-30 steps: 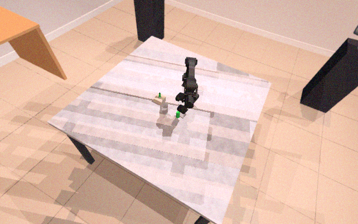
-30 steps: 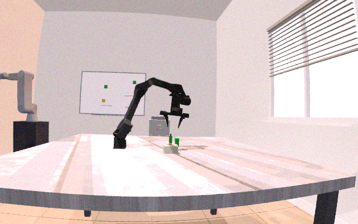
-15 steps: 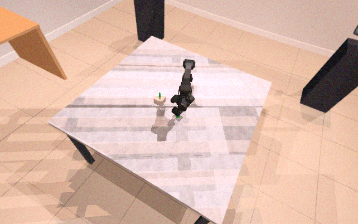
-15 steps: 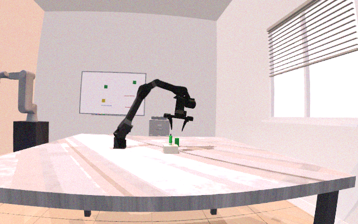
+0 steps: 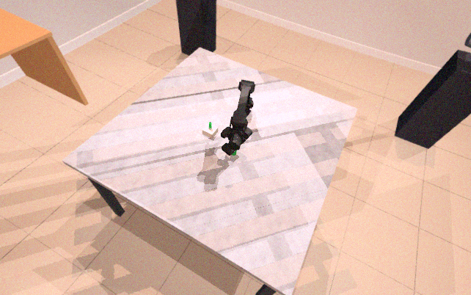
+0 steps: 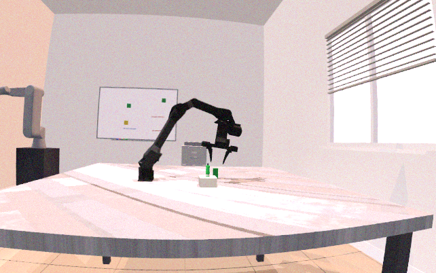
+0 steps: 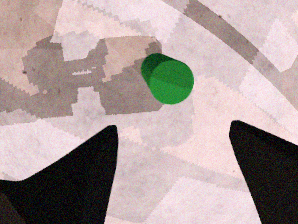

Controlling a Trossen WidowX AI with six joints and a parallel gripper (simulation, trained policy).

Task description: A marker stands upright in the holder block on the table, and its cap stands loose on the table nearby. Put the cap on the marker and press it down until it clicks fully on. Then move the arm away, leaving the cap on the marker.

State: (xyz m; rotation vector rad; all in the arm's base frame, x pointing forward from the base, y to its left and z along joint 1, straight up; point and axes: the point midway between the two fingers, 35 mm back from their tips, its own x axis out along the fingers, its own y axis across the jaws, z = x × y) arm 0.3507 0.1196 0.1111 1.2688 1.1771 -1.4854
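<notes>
My gripper tip is 50 mm above the green cap, 20 mm to the left of it and 10 mm past it. The rest, counted from my gripper tip: holder block: 220 mm to the right, 70 mm behind, 60 mm below.
</notes>
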